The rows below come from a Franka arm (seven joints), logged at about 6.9 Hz.
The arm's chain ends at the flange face. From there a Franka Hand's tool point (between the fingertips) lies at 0.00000 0.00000 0.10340 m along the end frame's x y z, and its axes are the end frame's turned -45 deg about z.
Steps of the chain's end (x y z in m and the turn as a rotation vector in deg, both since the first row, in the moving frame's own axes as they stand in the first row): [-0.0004 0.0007 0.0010 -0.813 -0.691 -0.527]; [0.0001 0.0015 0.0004 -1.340 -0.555 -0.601]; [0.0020 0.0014 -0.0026 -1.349 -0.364 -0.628]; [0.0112 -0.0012 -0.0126 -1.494 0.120 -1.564]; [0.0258 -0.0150 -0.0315 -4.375 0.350 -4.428]
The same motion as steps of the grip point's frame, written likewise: [-0.0027 0.0004 0.0010 -0.086 -1.063 -0.527]; [-0.0034 0.0021 0.0004 -0.555 -1.340 -0.601]; [-0.0018 0.0037 -0.0026 -0.697 -1.211 -0.628]; [0.0070 0.0092 -0.0126 -1.141 -0.972 -1.564]; [0.0240 0.0139 -0.0318 -3.341 -2.846 -4.428]
